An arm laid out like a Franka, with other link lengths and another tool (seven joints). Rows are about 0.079 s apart.
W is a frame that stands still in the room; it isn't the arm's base.
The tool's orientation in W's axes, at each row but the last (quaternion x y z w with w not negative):
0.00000 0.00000 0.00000 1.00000
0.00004 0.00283 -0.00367 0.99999
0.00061 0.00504 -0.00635 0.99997
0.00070 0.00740 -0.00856 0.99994
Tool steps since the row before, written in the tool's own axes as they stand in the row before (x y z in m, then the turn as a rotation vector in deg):
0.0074 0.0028 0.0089 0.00 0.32 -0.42
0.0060 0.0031 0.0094 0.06 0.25 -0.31
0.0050 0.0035 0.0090 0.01 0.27 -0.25
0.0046 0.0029 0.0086 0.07 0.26 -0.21
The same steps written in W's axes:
0.0074 0.0028 0.0089 0.00 0.32 -0.42
0.0061 0.0031 0.0094 0.06 0.25 -0.31
0.0051 0.0034 0.0090 0.01 0.27 -0.25
0.0048 0.0028 0.0085 0.07 0.26 -0.21

